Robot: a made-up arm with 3 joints. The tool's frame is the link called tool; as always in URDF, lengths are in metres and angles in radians. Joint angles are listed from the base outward.
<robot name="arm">
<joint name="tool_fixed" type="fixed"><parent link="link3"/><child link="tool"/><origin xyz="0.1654 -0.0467 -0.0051" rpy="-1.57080 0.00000 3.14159"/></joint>
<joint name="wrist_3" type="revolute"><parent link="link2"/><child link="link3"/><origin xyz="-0.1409 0.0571 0.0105" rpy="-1.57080 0.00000 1.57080"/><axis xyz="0 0 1"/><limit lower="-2.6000" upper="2.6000"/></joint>
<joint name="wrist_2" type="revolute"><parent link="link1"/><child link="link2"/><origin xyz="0.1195 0.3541 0.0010" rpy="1.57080 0.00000 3.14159"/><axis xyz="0 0 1"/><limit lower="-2.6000" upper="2.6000"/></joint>
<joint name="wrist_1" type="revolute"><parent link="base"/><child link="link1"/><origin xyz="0.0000 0.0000 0.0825" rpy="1.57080 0.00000 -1.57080"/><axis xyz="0 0 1"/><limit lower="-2.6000" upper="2.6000"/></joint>
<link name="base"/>
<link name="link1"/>
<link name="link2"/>
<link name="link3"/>
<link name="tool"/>
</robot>
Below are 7 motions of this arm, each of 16 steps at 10 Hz.
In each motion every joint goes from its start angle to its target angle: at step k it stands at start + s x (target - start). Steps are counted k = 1, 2, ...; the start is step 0. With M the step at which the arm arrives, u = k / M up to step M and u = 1 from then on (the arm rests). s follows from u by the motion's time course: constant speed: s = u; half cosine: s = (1 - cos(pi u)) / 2; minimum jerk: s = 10 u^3 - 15 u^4 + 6 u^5.
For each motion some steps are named. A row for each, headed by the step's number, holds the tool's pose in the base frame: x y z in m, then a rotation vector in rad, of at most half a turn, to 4 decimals.
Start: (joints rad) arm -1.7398 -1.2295 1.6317
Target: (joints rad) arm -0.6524 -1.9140 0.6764
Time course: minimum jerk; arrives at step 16
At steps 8, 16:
8: -0.1366 -0.1988 0.2116 0.0323 0.0337 -1.5709
16: -0.0564 -0.0781 0.3972 -0.1918 0.1531 -1.8342

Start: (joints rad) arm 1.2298 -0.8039 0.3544
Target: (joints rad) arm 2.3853 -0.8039 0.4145
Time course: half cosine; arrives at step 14
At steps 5, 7, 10, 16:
5: -0.2571 0.3474 0.1368 -1.5959 -0.9088 -0.3590
7: -0.2570 0.3478 0.0496 -1.8281 -0.9926 -0.2405
10: -0.2567 0.3114 -0.0689 -2.1563 -1.0994 -0.0427
16: -0.2565 0.2702 -0.1310 -2.3504 -1.1545 0.0939

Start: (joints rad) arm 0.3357 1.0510 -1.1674
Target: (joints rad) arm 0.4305 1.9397 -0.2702
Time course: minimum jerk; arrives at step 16
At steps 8, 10, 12, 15, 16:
8: 0.1230 -0.0697 0.6590 -0.8375 0.8579 1.3194
10: 0.1558 -0.0650 0.6400 -0.7367 0.7252 1.5747
12: 0.1830 -0.0558 0.6191 -0.6266 0.6399 1.7632
15: 0.1989 -0.0479 0.6041 -0.5481 0.5969 1.8700
16: 0.1992 -0.0477 0.6037 -0.5463 0.5960 1.8723

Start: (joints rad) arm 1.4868 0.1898 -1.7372
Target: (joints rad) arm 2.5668 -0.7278 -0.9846
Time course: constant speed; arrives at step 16
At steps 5, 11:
5: -0.0359 0.5791 0.1933 -1.3635 0.9523 -1.3721
11: -0.1224 0.5539 -0.0775 -1.6282 0.2093 -1.4264

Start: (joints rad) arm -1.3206 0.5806 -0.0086
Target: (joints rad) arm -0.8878 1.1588 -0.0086
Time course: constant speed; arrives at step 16
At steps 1, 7, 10, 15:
1: -0.1036 -0.4951 -0.1496 1.2473 -0.3909 0.5325
7: -0.0498 -0.5332 -0.0814 1.0586 -0.4629 0.7451
10: -0.0218 -0.5466 -0.0409 0.9644 -0.4858 0.8551
15: 0.0252 -0.5579 0.0343 0.8093 -0.5046 1.0431

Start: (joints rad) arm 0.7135 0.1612 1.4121
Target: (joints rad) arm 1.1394 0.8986 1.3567
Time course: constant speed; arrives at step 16
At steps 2, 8, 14, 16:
2: -0.0932 -0.0592 0.4299 -0.4564 -1.2284 0.7241
8: -0.0477 -0.0143 0.4523 -0.4004 -1.0114 0.9996
14: 0.0023 0.0424 0.4577 -0.3453 -0.7435 1.2296
16: 0.0194 0.0630 0.4549 -0.3267 -0.6445 1.2946

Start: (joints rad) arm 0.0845 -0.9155 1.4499
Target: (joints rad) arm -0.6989 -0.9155 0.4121
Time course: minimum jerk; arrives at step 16
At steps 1, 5, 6, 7, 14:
1: -0.1841 -0.0867 0.2966 -0.7247 -1.3744 -0.6932
5: -0.2011 -0.0943 0.2986 -0.5290 -1.1431 -0.8177
6: -0.2095 -0.1007 0.3024 -0.4204 -1.0175 -0.8711
7: -0.2182 -0.1108 0.3082 -0.2937 -0.8729 -0.9210
14: -0.2470 -0.2317 0.3301 0.4336 -0.0723 -0.9893

